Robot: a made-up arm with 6 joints.
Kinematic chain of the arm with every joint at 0, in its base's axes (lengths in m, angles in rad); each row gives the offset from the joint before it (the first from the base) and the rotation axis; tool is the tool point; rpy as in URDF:
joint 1: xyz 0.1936 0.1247 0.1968 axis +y
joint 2: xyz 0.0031 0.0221 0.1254 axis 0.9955 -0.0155 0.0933
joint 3: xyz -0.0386 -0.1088 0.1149 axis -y
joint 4: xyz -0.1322 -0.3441 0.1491 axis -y
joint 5: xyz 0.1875 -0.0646 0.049 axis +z
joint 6: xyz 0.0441 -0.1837 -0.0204 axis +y
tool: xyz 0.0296 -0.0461 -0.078 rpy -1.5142 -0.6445 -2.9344
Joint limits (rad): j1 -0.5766..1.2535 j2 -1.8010..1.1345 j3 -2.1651..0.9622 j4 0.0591..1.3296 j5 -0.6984..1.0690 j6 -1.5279..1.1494
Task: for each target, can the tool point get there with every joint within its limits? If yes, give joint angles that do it. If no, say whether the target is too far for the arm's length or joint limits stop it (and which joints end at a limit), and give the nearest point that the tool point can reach.
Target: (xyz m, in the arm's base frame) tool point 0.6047 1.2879 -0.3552
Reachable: no: too far | nearest point 0.7735 0.8631 0.0790 | short by 0.630 m
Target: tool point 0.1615 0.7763 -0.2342
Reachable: no: joint limits stop it (at a limit: joint 2, joint 3, joint 5) | nearest point 0.1559 0.2219 -0.3092 | short by 0.559 m
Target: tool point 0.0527 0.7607 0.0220
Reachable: no: joint limits stop it (at a limit: joint 1, joint 2, joint 5) | nearest point -0.2717 0.8861 0.4483 | short by 0.550 m
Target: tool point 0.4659 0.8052 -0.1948
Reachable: no: joint limits stop it (at a limit: joint 1, joint 2, joint 4, joint 5) | nearest point 0.8040 0.8111 0.0279 | short by 0.405 m
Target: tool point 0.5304 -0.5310 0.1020
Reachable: yes | joints 0.9707 0.1859 -0.3187 0.2577 0.8244 0.5505
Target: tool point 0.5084 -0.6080 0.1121
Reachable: yes | joints 0.4569 0.3306 -1.2901 1.1017 0.0740 0.4631
